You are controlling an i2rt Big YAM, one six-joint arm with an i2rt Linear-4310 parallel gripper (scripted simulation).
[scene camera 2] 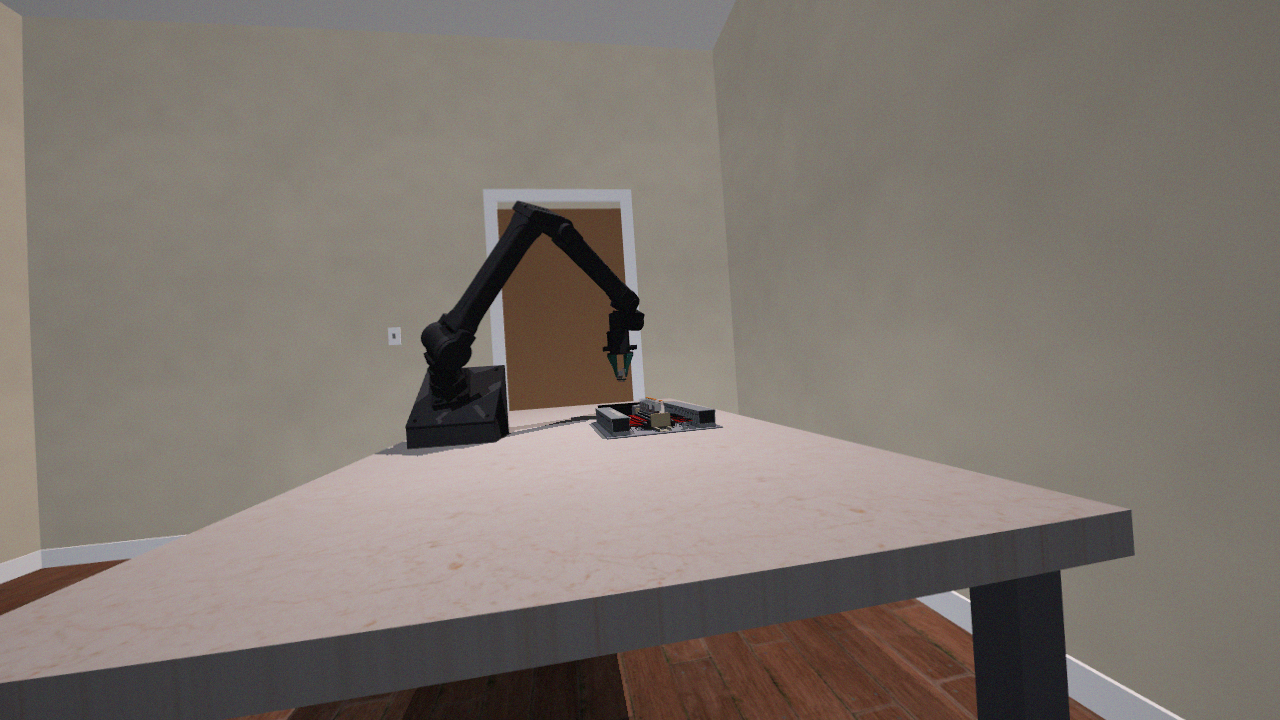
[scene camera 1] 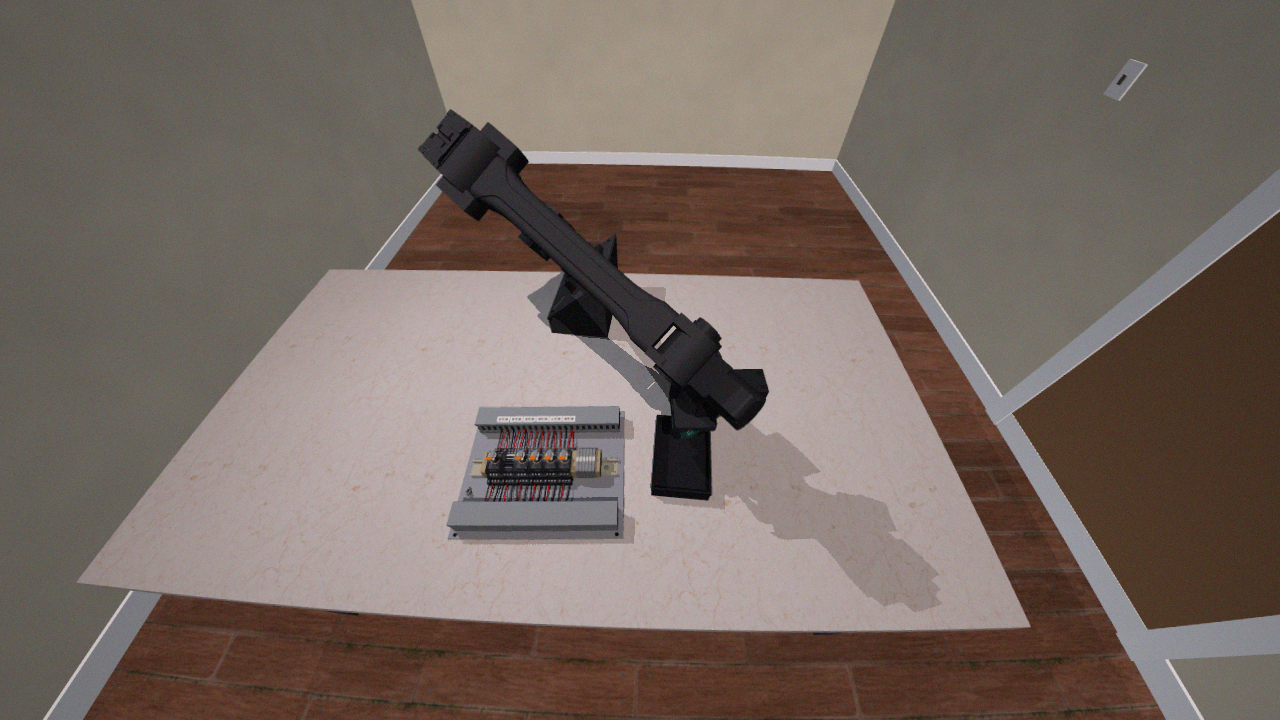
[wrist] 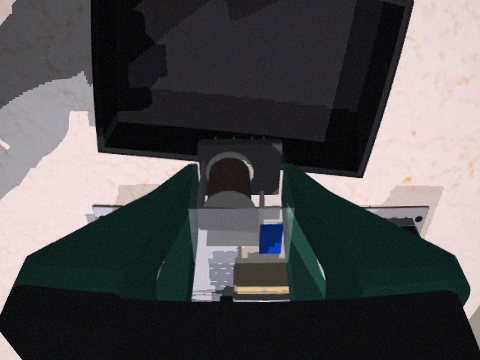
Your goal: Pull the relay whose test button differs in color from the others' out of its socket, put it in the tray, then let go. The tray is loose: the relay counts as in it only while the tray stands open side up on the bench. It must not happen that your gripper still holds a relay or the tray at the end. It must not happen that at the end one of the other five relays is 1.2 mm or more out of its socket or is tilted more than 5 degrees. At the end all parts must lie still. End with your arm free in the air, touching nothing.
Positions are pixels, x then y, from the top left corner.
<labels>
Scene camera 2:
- my gripper: 621,377
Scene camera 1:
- my gripper: 686,429
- black tray: 685,464
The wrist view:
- my gripper: 240,179
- black tray: 321,83
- clear-cased relay: 241,209
</labels>
